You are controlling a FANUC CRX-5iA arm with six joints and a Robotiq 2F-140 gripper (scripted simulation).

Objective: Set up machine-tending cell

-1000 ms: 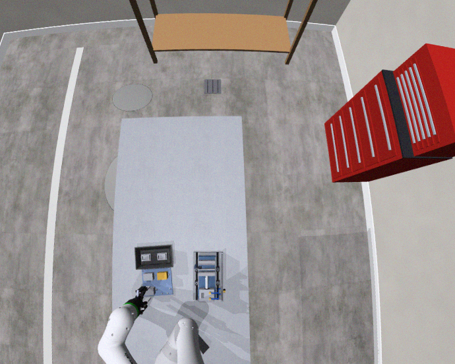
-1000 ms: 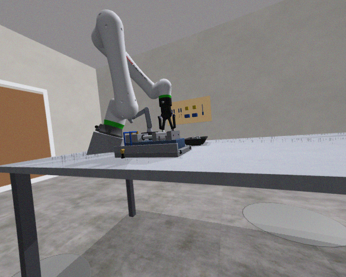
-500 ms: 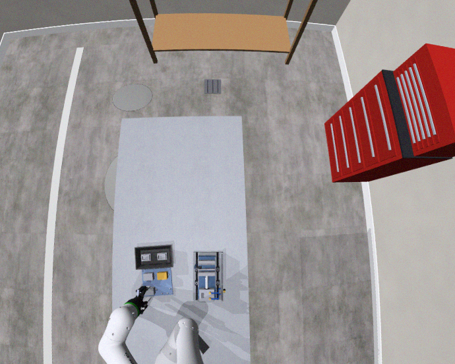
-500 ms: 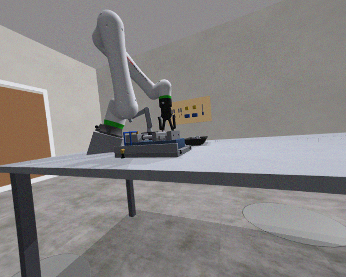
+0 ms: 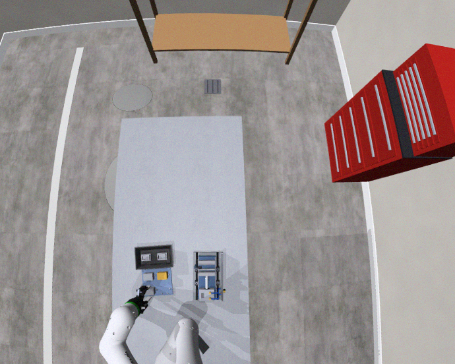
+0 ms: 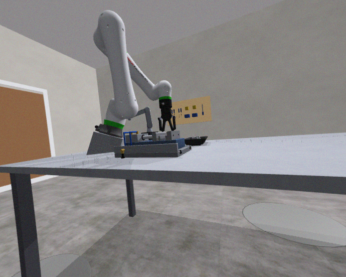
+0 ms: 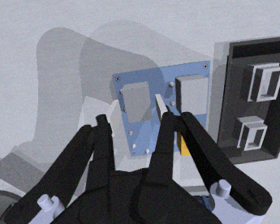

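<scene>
The blue infeed plate is 6 cm below my hand, 6 cm ahead of it and 3 cm to the right of it. Round my hand: hose-end block: 35 cm to the right, 8 cm ahead, 1 cm above; black work stop rod: 27 cm to the right, 23 cm ahead, 2 cm above; brass blank: 11 cm ahead, 6 cm to the right, 4 cm below.
</scene>
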